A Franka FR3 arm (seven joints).
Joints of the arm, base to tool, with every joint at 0 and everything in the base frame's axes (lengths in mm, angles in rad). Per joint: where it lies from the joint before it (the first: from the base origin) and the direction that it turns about. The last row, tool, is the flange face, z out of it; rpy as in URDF.
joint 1: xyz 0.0 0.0 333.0 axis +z
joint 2: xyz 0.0 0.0 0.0 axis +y
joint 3: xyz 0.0 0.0 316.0 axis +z
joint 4: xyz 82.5 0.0 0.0 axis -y
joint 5: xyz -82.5 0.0 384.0 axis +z
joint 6: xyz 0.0 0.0 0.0 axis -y
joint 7: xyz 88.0 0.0 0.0 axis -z
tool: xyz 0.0 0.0 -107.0 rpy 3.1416 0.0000 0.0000
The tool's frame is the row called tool.
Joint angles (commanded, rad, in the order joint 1, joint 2, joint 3, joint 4, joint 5, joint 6, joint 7), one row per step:
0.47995, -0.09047, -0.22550, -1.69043, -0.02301, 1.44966, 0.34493
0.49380, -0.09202, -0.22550, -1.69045, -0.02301, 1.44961, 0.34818
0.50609, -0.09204, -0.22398, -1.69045, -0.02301, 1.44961, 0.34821
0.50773, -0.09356, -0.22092, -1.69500, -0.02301, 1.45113, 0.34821
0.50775, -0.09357, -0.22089, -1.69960, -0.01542, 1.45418, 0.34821
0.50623, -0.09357, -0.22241, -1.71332, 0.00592, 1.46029, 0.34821
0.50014, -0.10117, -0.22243, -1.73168, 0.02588, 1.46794, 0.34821
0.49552, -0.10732, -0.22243, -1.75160, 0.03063, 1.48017, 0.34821
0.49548, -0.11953, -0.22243, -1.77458, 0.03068, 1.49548, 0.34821
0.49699, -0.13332, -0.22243, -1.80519, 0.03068, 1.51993, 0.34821
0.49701, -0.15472, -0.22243, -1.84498, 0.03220, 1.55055, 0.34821
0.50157, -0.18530, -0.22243, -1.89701, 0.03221, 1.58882, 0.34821
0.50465, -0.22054, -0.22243, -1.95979, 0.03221, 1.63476, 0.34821
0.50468, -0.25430, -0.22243, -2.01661, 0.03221, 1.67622, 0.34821
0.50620, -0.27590, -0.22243, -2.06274, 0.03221, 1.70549, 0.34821
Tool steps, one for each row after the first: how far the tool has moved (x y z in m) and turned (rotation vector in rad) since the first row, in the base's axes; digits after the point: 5 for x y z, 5 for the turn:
-0.00211, 0.00667, 0.00076, 0.00023, -0.00144, 0.01064
-0.00394, 0.01352, 0.00078, 0.00013, -0.00152, 0.02441
-0.00503, 0.01572, -0.00040, -0.00021, -0.00008, 0.02920
-0.00518, 0.01667, -0.00228, 0.00668, 0.00346, 0.02907
-0.00549, 0.01764, -0.00810, 0.02530, 0.01658, 0.02526
-0.00724, 0.01600, -0.01211, 0.04529, 0.02543, 0.01818
-0.00802, 0.01372, -0.01732, 0.05075, 0.02857, 0.01306
-0.01056, 0.01249, -0.02078, 0.05447, 0.02520, 0.01287
-0.01324, 0.01203, -0.02639, 0.05923, 0.01900, 0.01404
-0.01757, 0.01025, -0.03217, 0.06820, 0.00936, 0.01359
-0.02478, 0.00959, -0.03884, 0.07876, -0.00419, 0.01796
-0.03321, 0.00791, -0.04805, 0.09064, -0.01891, 0.02088
-0.04121, 0.00502, -0.05584, 0.10218, -0.03387, 0.02096
-0.04753, 0.00392, -0.06538, 0.10761, -0.03661, 0.02259

